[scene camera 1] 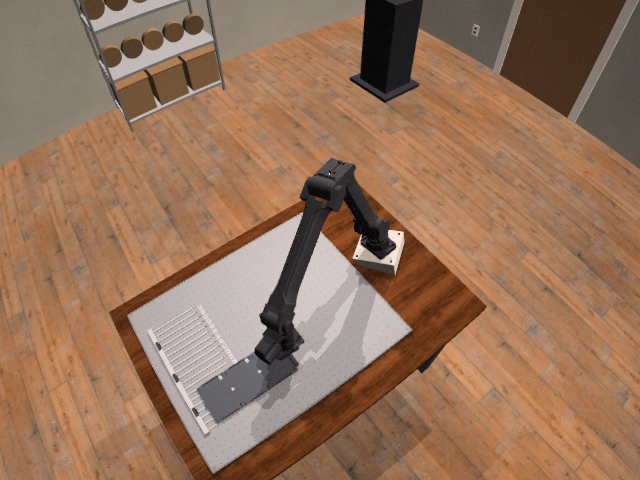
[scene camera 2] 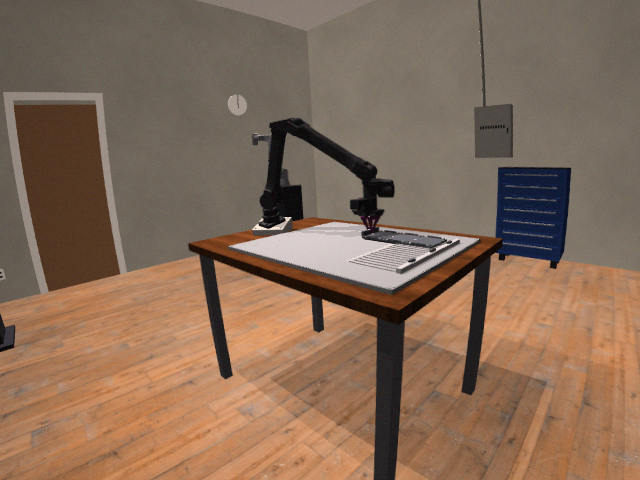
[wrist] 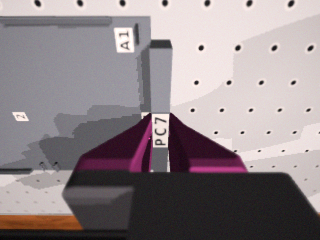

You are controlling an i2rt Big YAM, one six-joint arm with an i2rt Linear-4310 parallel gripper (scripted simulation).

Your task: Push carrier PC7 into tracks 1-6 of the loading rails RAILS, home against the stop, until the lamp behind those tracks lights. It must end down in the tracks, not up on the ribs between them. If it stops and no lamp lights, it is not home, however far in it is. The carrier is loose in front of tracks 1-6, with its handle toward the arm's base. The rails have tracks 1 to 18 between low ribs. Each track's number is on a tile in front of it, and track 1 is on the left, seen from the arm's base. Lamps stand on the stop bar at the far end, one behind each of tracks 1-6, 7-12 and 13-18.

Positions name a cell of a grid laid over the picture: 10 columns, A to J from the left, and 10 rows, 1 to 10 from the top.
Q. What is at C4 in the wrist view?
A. A carrier PC7.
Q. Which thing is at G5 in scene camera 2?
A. A carrier PC7.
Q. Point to a carrier PC7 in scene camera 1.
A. At D8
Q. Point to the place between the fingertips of the gripper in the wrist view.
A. At F5
